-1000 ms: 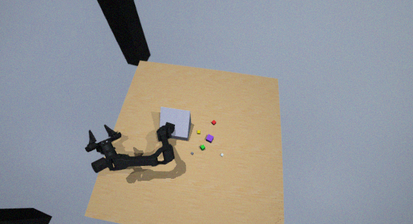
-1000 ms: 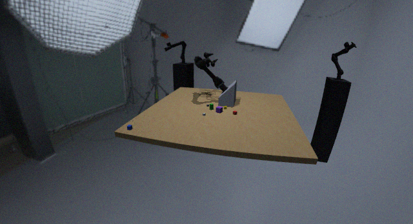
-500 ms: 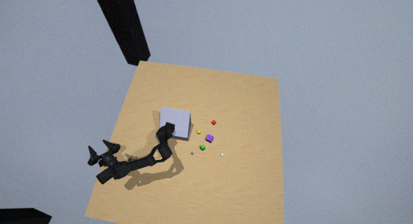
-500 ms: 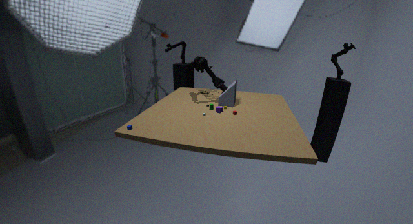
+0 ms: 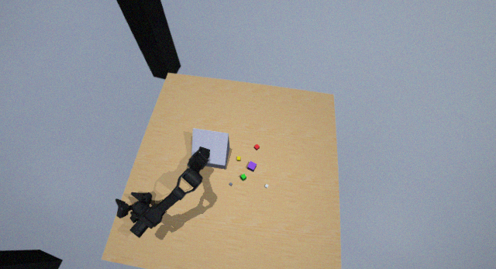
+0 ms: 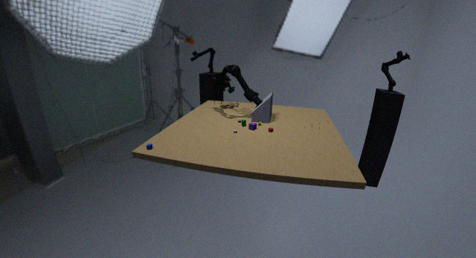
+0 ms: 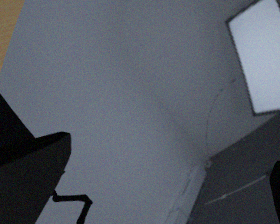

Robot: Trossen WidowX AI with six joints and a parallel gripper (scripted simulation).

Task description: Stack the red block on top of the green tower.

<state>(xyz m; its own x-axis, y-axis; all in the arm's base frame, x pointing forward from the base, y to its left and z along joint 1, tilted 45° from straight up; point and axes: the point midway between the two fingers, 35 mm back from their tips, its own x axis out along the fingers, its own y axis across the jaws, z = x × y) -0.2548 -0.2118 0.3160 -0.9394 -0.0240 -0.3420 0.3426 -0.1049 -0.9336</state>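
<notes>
Now: gripper tip 680 mm short of the small white block, 300 mm to the right of it and 210 mm above it. Round my gripper tip: yellow block (470 mm ahead, 420 mm to the left, 210 mm below); then purple block (570 mm ahead, 400 mm to the left, 200 mm below); then dark red block (560 mm ahead, 530 mm to the left, 210 mm below).
</notes>
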